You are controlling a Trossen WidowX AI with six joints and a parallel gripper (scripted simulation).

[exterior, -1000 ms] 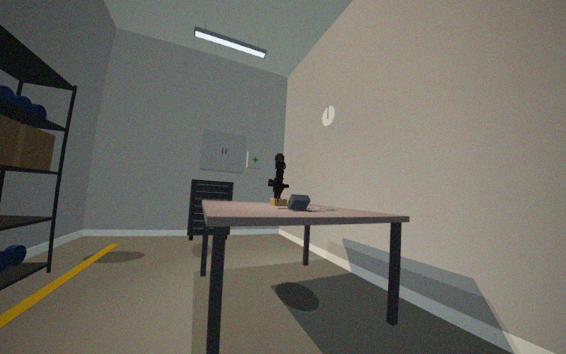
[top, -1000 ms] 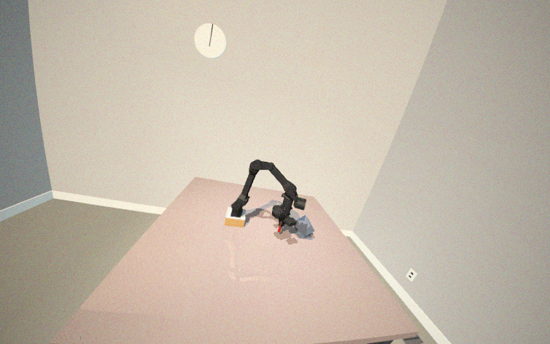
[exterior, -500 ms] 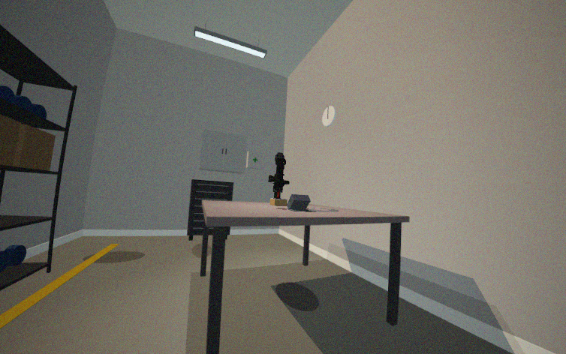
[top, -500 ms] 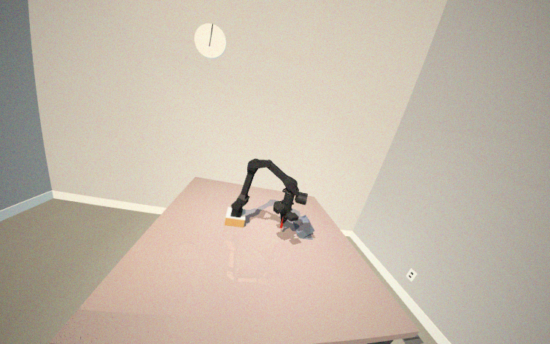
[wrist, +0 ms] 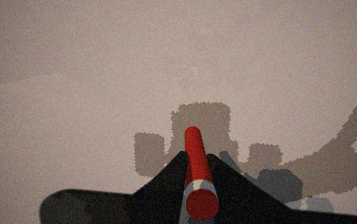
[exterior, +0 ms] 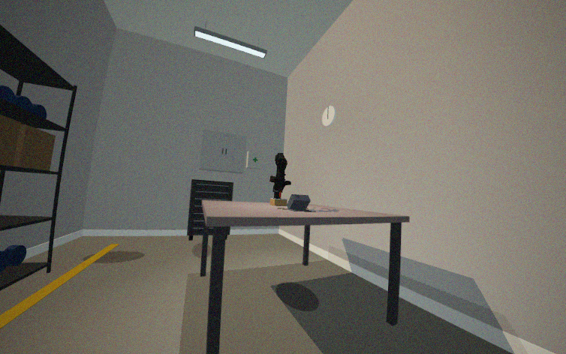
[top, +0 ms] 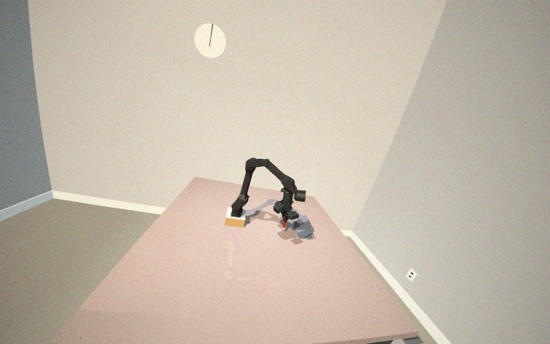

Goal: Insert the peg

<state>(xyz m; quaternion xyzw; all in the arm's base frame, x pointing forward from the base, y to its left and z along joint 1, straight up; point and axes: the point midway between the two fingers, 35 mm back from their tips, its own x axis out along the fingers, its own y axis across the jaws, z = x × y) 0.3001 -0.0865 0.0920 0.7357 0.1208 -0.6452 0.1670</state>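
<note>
Right now the grey sloped panel is 17 cm ahead of my gripper tip, 8 cm to the left of it and 7 cm below it. The rest, counted from my gripper tip: red peg: 2 cm above.
</note>
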